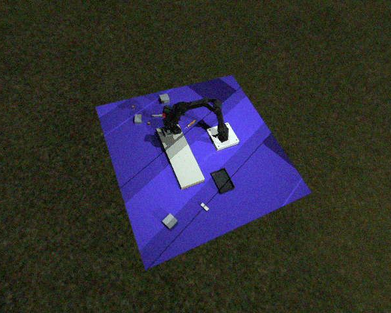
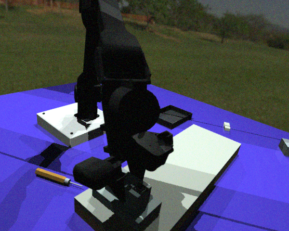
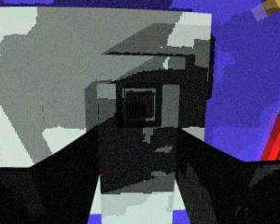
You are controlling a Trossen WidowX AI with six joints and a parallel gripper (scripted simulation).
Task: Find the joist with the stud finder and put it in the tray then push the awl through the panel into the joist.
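The tray lies 160 mm behind my gripper tip, 530 mm to the left of it and 50 mm below it. Also, from my gripper tip: small white block (60 mm ahead, 630 mm to the left, 60 mm below); then stud finder (20 mm above); then awl (180 mm behind, 10 mm to the right, 60 mm below).
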